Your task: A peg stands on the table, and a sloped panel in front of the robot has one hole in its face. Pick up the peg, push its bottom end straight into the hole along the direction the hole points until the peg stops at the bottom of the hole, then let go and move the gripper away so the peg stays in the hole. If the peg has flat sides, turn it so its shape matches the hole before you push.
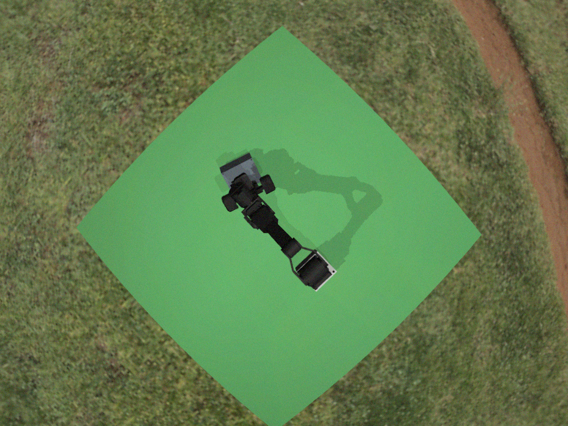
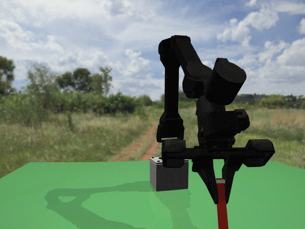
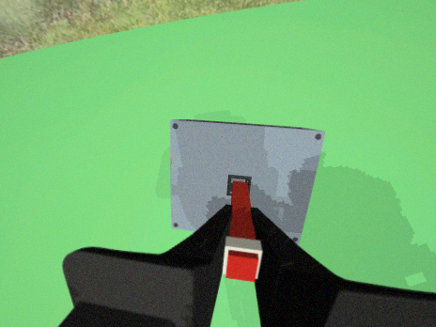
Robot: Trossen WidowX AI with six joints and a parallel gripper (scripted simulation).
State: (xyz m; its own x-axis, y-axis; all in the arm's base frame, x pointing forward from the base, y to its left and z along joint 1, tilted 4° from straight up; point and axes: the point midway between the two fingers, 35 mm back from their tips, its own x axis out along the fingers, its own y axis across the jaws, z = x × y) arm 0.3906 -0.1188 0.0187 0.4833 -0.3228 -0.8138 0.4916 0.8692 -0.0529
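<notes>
Right now the red square peg is 1 cm to the left of my gripper tip, 1 cm behind it and 1 cm above it. From my gripper tip the other things lie so: panel 7 cm below, 4 cm ahead, 2 cm to the right.
</notes>
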